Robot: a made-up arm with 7 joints. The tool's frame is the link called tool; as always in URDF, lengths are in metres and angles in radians. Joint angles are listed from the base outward. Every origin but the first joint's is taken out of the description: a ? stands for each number. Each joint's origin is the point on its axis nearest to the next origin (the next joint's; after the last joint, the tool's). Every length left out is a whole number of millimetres.
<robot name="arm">
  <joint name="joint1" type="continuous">
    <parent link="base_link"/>
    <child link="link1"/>
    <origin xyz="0 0 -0.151" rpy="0 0 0"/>
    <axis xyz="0 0 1"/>
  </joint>
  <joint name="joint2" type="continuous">
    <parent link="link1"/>
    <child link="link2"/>
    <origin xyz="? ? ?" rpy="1.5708 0 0"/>
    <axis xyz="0 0 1"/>
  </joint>
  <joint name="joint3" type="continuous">
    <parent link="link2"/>
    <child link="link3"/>
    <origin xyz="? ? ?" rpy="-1.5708 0 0"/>
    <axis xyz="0 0 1"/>
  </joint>
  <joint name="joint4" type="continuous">
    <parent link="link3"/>
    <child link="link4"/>
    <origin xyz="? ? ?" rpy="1.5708 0 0"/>
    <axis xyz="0 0 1"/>
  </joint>
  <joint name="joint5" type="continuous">
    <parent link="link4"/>
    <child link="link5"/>
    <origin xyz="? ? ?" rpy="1.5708 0 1.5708"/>
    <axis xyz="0 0 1"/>
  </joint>
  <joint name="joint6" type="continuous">
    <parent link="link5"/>
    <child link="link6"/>
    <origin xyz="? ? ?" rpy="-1.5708 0 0"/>
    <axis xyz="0 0 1"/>
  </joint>
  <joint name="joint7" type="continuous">
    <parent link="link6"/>
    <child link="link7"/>
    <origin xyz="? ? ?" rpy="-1.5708 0 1.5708"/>
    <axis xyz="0 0 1"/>
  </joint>
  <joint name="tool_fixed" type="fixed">
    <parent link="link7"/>
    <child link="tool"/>
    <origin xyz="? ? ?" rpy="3.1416 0 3.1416"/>
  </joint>
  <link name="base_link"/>
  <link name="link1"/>
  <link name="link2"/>
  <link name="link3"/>
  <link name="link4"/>
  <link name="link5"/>
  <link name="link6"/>
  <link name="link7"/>
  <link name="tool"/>
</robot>
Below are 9 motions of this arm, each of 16 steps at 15 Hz.
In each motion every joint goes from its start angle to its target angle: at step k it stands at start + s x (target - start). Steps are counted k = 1, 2, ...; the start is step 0. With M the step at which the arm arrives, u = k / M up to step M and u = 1 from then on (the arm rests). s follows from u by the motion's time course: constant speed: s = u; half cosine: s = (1 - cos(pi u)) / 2; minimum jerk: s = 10 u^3 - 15 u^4 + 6 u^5.
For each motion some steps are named. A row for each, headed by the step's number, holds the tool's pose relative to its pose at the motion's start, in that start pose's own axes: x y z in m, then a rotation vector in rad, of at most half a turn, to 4 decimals.
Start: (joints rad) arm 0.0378 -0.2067 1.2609 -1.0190 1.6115 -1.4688 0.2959
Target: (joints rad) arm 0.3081 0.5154 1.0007 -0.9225 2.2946 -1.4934 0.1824
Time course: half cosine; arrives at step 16
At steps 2, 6, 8, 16:
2: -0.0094 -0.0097 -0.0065 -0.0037 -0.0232 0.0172
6: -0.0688 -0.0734 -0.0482 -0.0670 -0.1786 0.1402
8: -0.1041 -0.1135 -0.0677 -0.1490 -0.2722 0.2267
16: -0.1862 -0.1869 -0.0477 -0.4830 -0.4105 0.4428

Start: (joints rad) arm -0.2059 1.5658 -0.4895 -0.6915 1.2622 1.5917 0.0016
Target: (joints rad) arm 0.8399 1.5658 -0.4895 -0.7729 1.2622 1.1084 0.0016
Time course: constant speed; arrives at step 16
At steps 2, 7, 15, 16:
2: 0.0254 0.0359 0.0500 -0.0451 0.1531 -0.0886
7: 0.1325 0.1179 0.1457 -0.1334 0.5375 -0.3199
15: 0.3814 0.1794 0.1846 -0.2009 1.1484 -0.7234
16: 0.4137 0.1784 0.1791 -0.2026 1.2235 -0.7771

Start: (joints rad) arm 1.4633 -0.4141 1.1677 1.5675 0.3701 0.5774 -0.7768
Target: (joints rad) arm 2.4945 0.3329 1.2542 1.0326 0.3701 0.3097 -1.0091
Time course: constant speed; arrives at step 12
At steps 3, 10, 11, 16:
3: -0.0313 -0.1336 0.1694 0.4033 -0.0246 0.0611
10: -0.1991 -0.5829 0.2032 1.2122 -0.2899 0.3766
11: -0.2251 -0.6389 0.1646 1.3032 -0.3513 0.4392
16: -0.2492 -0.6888 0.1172 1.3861 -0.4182 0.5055

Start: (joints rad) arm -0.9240 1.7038 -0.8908 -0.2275 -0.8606 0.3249 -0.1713
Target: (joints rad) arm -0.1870 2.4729 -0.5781 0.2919 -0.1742 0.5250 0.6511
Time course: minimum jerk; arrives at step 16
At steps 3, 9, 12, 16:
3: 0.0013 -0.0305 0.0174 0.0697 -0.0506 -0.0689
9: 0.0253 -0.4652 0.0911 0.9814 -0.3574 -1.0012
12: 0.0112 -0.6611 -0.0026 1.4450 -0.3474 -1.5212
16: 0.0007 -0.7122 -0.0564 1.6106 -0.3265 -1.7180

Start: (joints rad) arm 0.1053 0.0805 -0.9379 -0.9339 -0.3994 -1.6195 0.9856
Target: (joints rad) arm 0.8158 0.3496 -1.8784 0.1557 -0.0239 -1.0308 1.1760
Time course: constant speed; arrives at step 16
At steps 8, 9, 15, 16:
8: 0.0687 -0.1892 -0.1883 0.8027 -0.2353 0.2678
9: 0.0843 -0.2014 -0.2135 0.8997 -0.2498 0.3001
15: 0.1891 -0.2229 -0.3473 1.4602 -0.2555 0.4692
16: 0.2063 -0.2190 -0.3656 1.5498 -0.2434 0.4907

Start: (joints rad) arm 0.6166 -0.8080 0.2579 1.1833 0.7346 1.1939 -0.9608
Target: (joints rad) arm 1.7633 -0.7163 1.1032 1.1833 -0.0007 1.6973 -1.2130
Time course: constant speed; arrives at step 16
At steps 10, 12, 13, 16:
10: 0.0975 -0.1266 0.2062 0.5709 -0.4341 -0.0426
12: 0.1223 -0.1688 0.2323 0.6642 -0.5282 -0.0931
13: 0.1355 -0.1912 0.2427 0.7077 -0.5741 -0.1242
16: 0.1788 -0.2622 0.2631 0.8254 -0.7027 -0.2407

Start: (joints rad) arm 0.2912 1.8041 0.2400 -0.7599 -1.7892 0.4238 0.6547
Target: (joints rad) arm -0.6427 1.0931 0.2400 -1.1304 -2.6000 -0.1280 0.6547
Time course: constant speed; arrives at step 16
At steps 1, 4, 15, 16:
1: -0.0382 0.0194 -0.0005 -0.0631 -0.0017 0.1123
4: -0.1572 0.0508 -0.0080 -0.2526 -0.0198 0.4402
15: -0.4211 -0.1456 -0.0052 -0.7720 -0.2558 1.5234
16: -0.4177 -0.1746 0.0022 -0.7919 -0.2876 1.6108

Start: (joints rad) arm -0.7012 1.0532 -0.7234 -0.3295 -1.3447 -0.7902 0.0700
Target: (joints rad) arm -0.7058 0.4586 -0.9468 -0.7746 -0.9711 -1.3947 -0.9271
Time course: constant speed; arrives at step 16
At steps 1, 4, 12, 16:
1: -0.0042 -0.0010 0.0185 -0.0348 0.0706 0.0992
4: 0.0060 -0.0061 0.0923 -0.1141 0.3054 0.3831
12: 0.2649 0.0430 0.3351 -0.0909 1.0737 0.9918
16: 0.5227 0.1258 0.3867 0.0833 1.5038 1.1723

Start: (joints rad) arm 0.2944 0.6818 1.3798 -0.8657 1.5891 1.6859 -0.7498
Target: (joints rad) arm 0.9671 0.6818 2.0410 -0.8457 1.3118 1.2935 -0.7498
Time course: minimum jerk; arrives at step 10
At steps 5, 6, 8, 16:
5: 0.0463 -0.3757 0.1383 0.5759 0.2414 0.5808
6: 0.1200 -0.5158 0.1222 0.7598 0.3158 0.8174
8: 0.2692 -0.6746 0.0448 0.9889 0.4037 1.1786
16: 0.3082 -0.7005 0.0207 1.0341 0.4198 1.2634

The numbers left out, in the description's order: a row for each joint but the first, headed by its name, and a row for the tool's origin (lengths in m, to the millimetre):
joint2: -0.047 -0.041 0
joint3: 0.117 -0.06 0
joint4: -0.043 0.307 0
joint5: 0.045 -0.197 0
joint6: 0.323 0.174 0
joint7: 0.143 0.308 0
tool: 0.041 0.32 0

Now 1 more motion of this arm.
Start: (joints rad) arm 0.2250 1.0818 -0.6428 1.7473 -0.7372 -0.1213 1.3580
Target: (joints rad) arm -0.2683 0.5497 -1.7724 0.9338 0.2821 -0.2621 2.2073
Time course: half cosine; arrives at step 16
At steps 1, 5, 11, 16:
1: -0.0002 -0.0018 -0.0043 -0.0033 -0.0029 0.0041
5: 0.0072 -0.0215 -0.1064 -0.1008 -0.0921 0.0581
11: 0.1537 0.0159 -0.3477 -0.3526 -0.5347 -0.2339
16: 0.2667 0.0139 -0.3691 -0.3409 -0.7292 -0.5281

